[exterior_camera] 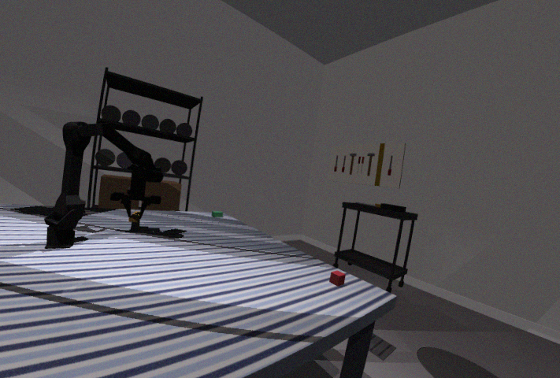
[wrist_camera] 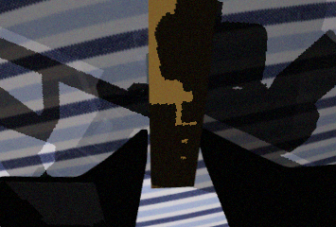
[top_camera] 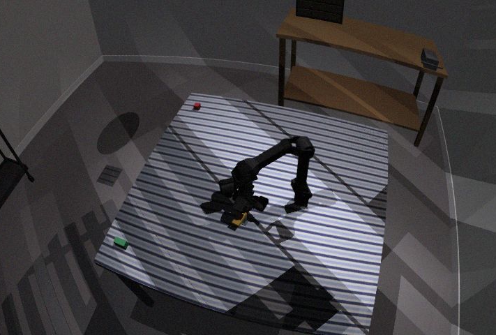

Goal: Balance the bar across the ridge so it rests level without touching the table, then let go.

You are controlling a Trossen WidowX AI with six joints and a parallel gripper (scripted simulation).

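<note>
Right now the orange-yellow bar is 1 cm ahead of my gripper tip and 3 cm to the left of it. The rest, counted from my gripper tip: red cube (52 cm ahead, 65 cm to the right, 4 cm below); then green block (52 cm ahead, 35 cm to the left, 4 cm below).
</note>
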